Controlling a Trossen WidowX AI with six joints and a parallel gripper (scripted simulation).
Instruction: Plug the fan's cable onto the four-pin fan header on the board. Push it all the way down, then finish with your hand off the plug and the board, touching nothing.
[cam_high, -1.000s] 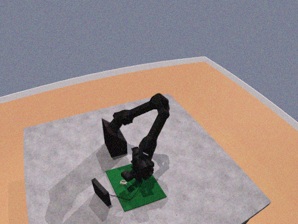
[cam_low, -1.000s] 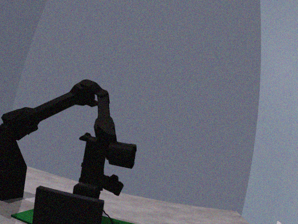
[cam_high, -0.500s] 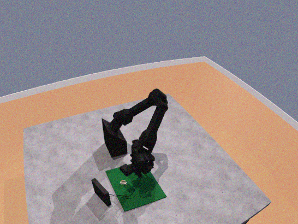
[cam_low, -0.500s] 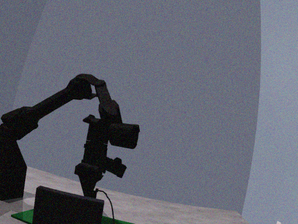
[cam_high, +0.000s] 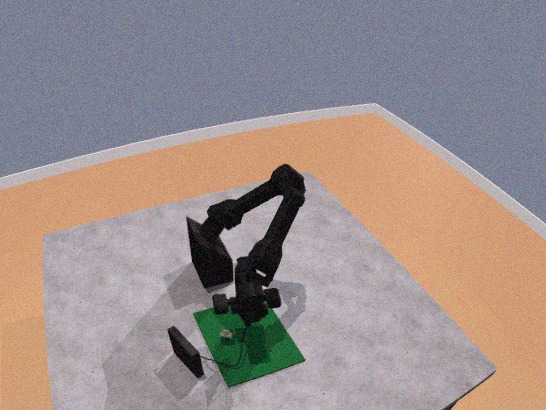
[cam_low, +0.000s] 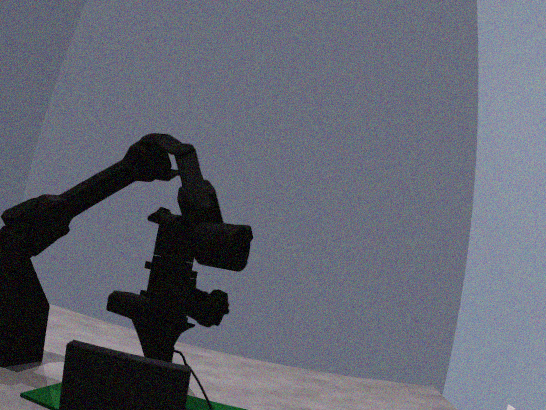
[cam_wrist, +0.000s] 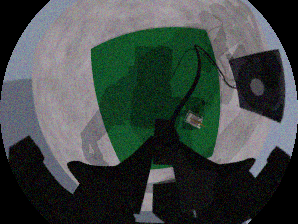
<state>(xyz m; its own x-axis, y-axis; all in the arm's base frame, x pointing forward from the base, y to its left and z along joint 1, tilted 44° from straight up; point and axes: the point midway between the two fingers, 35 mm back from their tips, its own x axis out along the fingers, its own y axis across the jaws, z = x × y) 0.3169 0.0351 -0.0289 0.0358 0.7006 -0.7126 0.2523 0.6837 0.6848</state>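
Right now my gripper tip is 1 cm past the white four-pin header, 7 cm to the left of it and 6 cm above it. Also, from my gripper tip: black plug 1 cm ahead, 1 cm above; then green board 2 cm ahead, 1 cm to the right, 8 cm below; then black fan 4 cm ahead, 20 cm to the right, 1 cm below.
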